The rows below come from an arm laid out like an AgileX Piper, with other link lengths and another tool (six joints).
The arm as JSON. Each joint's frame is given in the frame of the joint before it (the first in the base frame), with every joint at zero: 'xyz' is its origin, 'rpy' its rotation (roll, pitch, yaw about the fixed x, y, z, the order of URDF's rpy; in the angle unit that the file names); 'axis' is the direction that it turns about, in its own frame. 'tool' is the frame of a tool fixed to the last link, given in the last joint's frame.
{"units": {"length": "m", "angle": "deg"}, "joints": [
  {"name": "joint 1", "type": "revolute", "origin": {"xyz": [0.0, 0.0, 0.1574], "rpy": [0.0, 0.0, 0.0]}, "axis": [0.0, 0.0, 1.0]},
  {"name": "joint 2", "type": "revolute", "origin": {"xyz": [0.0, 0.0, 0.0], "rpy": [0.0, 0.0, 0.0]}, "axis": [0.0, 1.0, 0.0]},
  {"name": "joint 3", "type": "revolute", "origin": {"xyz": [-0.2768, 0.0, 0.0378], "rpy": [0.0, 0.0, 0.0]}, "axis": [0.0, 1.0, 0.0]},
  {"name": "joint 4", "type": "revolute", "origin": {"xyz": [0.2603, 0.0, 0.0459], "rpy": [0.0, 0.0, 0.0]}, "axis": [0.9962, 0.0, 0.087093]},
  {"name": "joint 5", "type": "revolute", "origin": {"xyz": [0.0, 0.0, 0.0], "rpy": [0.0, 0.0, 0.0]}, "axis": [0.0, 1.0, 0.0]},
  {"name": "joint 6", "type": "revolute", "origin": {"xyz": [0.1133, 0.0, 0.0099], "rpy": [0.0, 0.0, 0.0]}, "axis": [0.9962, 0.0, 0.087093]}
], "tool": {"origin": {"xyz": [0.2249, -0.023, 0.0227], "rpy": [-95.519, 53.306, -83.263]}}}
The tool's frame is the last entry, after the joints.
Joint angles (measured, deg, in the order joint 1, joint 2, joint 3, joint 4, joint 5, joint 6), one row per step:
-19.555 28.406 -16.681 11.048 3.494 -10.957
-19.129 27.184 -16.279 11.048 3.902 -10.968
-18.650 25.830 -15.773 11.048 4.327 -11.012
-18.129 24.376 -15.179 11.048 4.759 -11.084
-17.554 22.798 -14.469 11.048 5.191 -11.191
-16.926 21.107 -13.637 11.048 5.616 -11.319
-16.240 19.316 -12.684 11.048 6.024 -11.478
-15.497 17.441 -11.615 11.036 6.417 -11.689
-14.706 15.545 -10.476 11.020 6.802 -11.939
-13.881 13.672 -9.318 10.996 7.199 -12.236
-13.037 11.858 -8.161 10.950 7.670 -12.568
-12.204 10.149 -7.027 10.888 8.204 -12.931
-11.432 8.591 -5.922 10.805 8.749 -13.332
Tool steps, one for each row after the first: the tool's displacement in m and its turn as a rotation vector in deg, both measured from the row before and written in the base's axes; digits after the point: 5 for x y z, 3 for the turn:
-0.00158 0.00398 0.00139 -0.141 -0.395 0.506
-0.00178 0.00438 0.00100 -0.173 -0.397 0.567
-0.00192 0.00467 0.00060 -0.199 -0.394 0.615
-0.00208 0.00501 0.00008 -0.232 -0.394 0.674
-0.00219 0.00531 -0.00055 -0.249 -0.388 0.728
-0.00224 0.00559 -0.00121 -0.274 -0.378 0.786
-0.00223 0.00583 -0.00193 -0.327 -0.348 0.845
-0.00210 0.00598 -0.00261 -0.355 -0.303 0.895
-0.00190 0.00605 -0.00311 -0.391 -0.243 0.935
-0.00168 0.00608 -0.00397 -0.414 -0.109 0.969
-0.00145 0.00593 -0.00479 -0.428 0.034 0.972
-0.00124 0.00544 -0.00549 -0.460 0.169 0.915

